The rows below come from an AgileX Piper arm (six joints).
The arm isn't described. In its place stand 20 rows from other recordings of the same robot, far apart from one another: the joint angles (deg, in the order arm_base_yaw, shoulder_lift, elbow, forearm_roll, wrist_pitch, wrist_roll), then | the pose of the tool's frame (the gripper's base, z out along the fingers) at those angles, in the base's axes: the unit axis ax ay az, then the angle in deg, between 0 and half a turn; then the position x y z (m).
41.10 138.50 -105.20 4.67 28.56 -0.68 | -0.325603 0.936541 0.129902 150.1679 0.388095 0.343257 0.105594
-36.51 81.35 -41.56 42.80 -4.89 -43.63 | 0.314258 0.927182 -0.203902 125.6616 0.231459 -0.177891 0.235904
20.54 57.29 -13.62 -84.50 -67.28 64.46 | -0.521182 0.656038 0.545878 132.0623 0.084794 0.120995 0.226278
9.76 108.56 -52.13 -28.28 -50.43 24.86 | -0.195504 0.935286 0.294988 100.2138 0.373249 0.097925 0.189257
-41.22 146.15 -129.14 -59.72 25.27 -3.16 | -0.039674 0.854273 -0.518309 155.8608 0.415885 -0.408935 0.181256
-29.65 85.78 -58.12 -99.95 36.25 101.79 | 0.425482 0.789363 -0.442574 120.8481 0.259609 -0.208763 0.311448
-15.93 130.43 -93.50 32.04 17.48 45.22 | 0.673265 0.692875 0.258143 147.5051 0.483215 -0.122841 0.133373
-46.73 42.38 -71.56 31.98 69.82 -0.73 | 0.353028 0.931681 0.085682 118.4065 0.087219 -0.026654 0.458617
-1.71 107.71 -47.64 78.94 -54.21 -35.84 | 0.498529 0.808243 -0.313388 122.8074 0.324049 -0.082152 0.151745
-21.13 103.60 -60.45 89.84 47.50 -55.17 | 0.245713 0.866333 0.434847 138.5787 0.362711 -0.068249 0.212657
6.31 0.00 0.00 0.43 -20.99 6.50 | 0.007193 0.983689 0.179735 65.2038 0.047021 0.004953 0.245227
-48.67 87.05 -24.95 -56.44 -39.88 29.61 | 0.095635 0.993085 -0.068086 117.2963 0.197442 -0.150881 0.167295
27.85 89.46 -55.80 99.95 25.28 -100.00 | -0.344871 0.871668 0.348223 123.9102 0.284454 0.193584 0.271189
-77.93 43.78 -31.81 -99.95 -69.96 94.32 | 0.126954 0.991902 0.003738 101.6977 0.103995 -0.083650 0.319201
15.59 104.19 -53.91 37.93 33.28 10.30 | 0.209099 0.952674 0.220660 174.7249 0.304075 0.116709 0.142833
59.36 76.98 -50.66 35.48 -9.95 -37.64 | -0.455446 0.832486 0.315493 111.2682 0.162646 0.256674 0.315474
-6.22 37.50 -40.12 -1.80 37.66 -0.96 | 0.038938 0.997847 -0.052784 120.3016 0.122939 -0.015156 0.335044
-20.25 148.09 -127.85 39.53 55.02 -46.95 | -0.078140 0.981639 0.174010 144.6296 0.525919 -0.143438 0.125574
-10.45 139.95 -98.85 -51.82 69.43 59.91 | 0.344398 0.849021 -0.400691 174.2124 0.431737 -0.147730 0.083771
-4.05 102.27 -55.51 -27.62 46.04 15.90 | 0.008267 0.985022 -0.172228 175.8080 0.304973 -0.052037 0.154763
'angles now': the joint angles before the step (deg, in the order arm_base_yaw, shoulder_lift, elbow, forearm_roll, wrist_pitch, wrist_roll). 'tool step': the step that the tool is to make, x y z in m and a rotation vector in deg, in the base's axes. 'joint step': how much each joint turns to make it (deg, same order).
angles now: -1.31, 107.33, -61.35, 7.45, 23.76, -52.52
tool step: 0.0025, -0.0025, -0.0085, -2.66, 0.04, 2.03
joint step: 0.00, 1.46, 0.02, -3.59, -1.51, 0.27
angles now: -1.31, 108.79, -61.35, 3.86, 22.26, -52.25
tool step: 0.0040, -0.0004, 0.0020, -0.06, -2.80, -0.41
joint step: 0.00, 0.00, -0.01, -0.01, -2.81, 0.30
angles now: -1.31, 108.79, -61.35, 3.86, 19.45, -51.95
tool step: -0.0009, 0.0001, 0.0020, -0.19, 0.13, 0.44
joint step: 0.00, -0.38, 0.01, 0.01, 0.50, -0.47
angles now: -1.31, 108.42, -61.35, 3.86, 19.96, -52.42
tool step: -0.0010, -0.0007, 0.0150, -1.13, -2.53, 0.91
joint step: 0.01, -2.31, 0.01, -1.42, -0.26, 0.02
